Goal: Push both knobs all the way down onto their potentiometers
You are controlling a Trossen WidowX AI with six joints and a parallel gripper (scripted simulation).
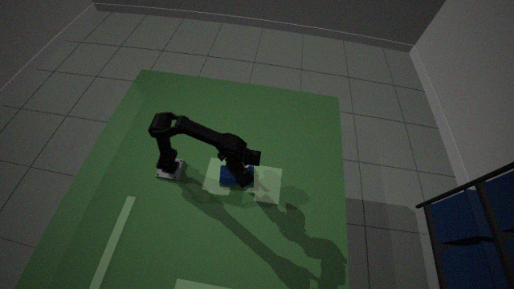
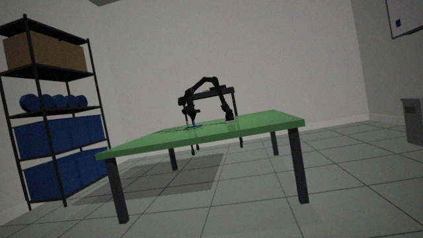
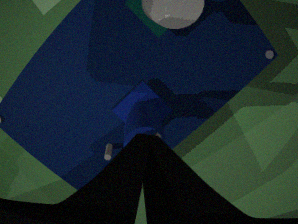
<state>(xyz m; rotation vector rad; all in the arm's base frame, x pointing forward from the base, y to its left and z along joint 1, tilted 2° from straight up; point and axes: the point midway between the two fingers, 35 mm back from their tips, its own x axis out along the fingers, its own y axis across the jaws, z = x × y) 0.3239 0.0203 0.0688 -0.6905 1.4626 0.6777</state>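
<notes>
Right now the pale knob is 40 mm to the left of my gripper tip and 40 mm ahead of it.
</notes>
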